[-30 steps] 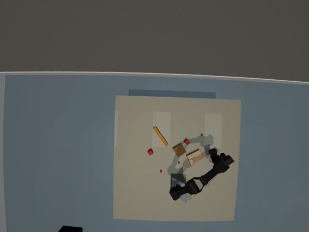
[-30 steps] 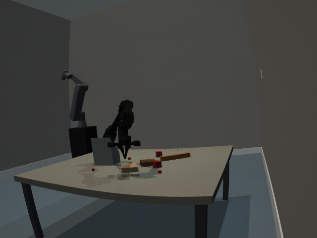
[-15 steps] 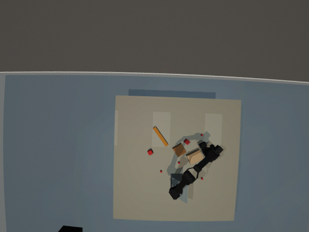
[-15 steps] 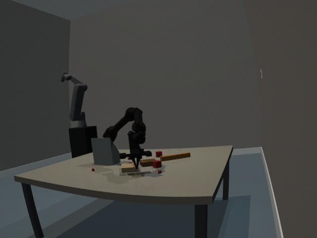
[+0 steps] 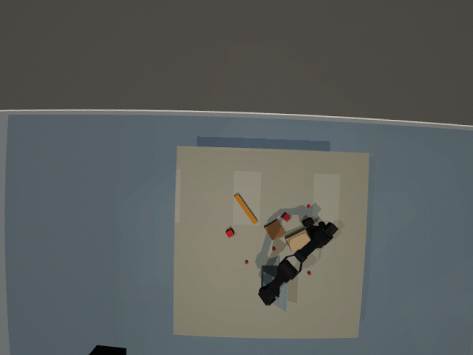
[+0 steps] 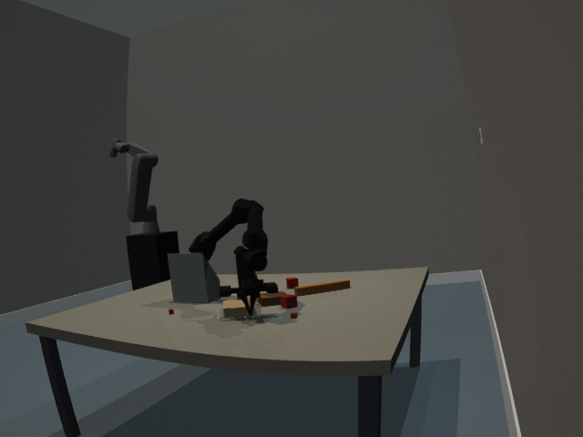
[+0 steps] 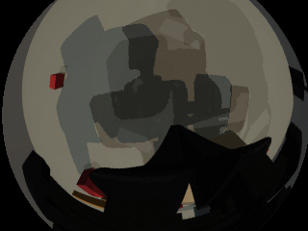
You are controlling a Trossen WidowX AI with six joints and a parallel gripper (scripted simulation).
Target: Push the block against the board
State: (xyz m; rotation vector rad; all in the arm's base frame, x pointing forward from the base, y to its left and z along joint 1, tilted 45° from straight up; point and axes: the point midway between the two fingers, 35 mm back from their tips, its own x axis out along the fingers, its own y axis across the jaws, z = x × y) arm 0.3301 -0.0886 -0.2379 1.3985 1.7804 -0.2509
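Now: the square block 10 mm behind my gripper tip, 220 mm to the left of it and 10 mm above it. Also, from my gripper tip: board 120 mm ahead, 420 mm to the left, 10 mm above.
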